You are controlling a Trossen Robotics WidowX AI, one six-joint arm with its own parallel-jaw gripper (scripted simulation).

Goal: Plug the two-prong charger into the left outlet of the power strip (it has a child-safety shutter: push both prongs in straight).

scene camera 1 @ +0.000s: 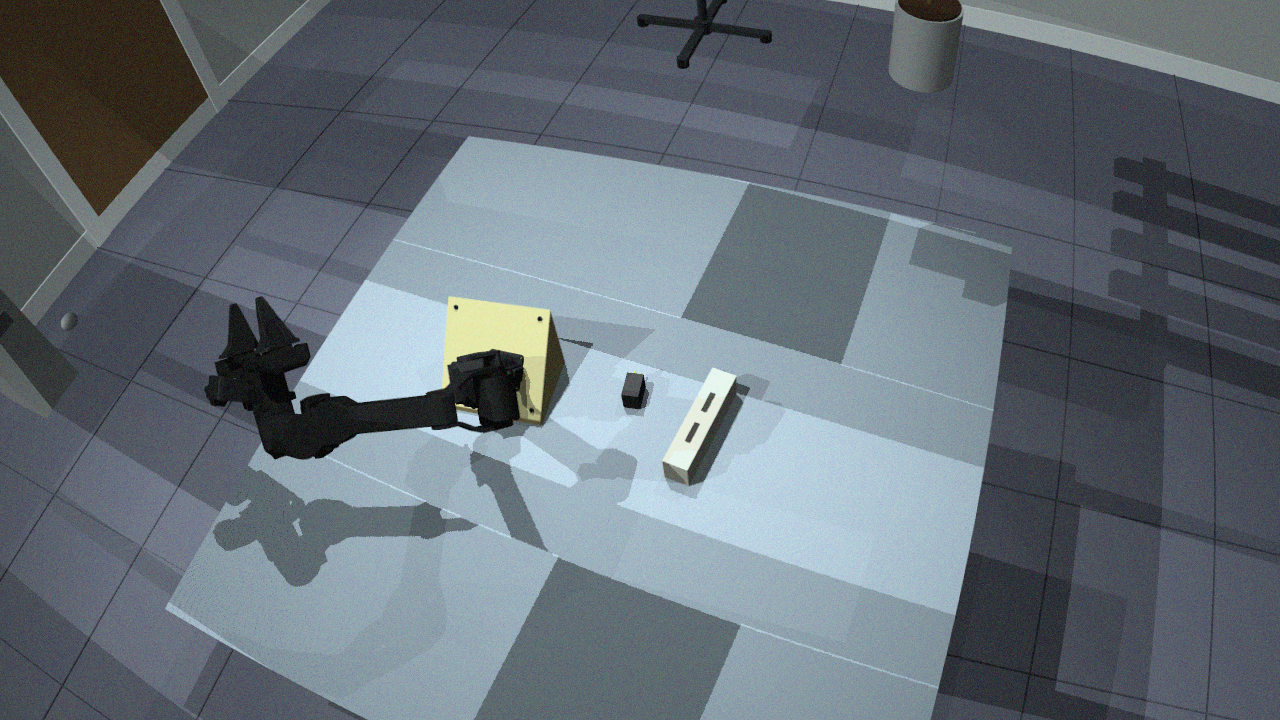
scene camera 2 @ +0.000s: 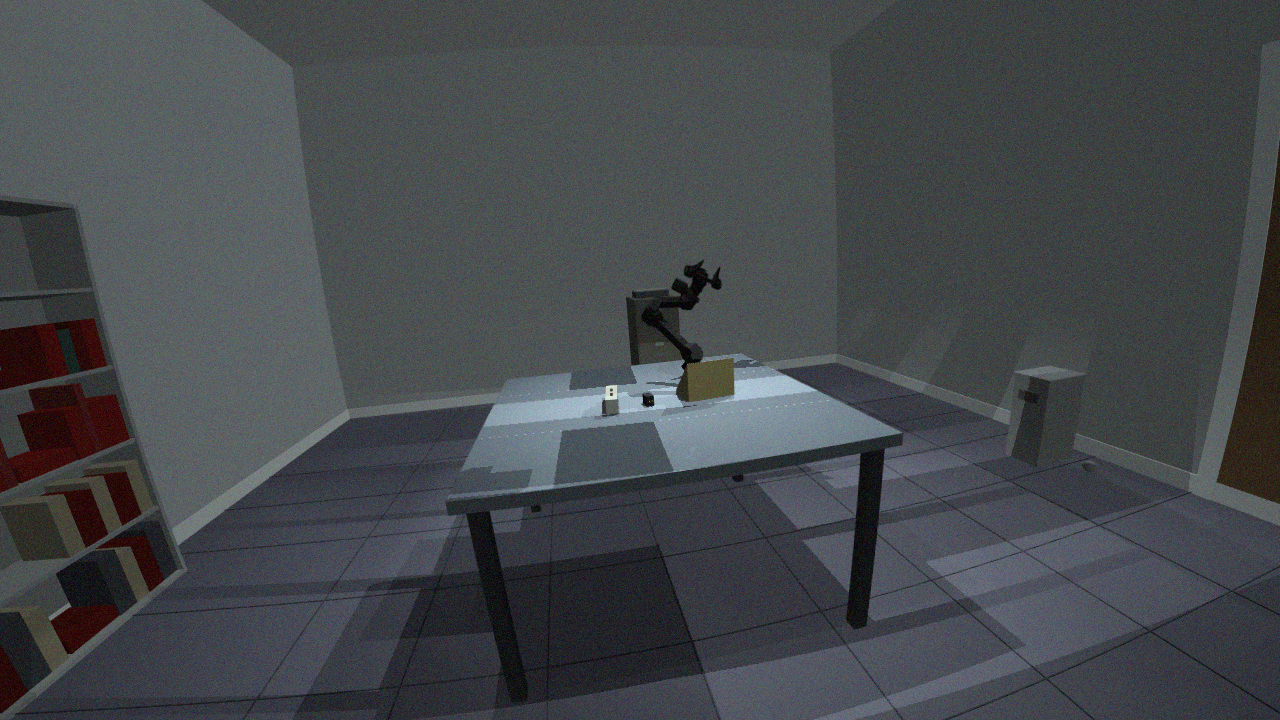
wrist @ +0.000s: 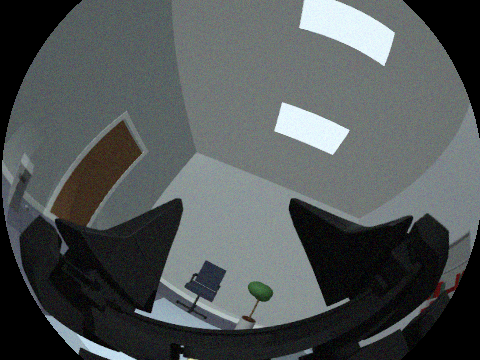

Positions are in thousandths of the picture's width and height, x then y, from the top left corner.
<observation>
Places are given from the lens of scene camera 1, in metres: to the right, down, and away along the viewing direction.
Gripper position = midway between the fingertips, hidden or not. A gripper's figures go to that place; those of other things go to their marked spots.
my gripper (scene camera 1: 192, 417): -0.53, -0.08, 1.05
black two-prong charger (scene camera 1: 494, 548): -0.01, 0.06, 1.48
</observation>
